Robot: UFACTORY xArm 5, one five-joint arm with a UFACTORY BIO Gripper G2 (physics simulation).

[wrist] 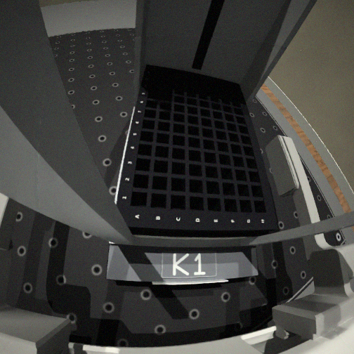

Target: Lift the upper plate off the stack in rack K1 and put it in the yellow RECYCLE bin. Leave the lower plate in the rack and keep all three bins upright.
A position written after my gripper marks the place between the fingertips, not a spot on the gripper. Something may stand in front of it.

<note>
In view: my gripper [175, 124] and a black plate [192, 167].
</note>
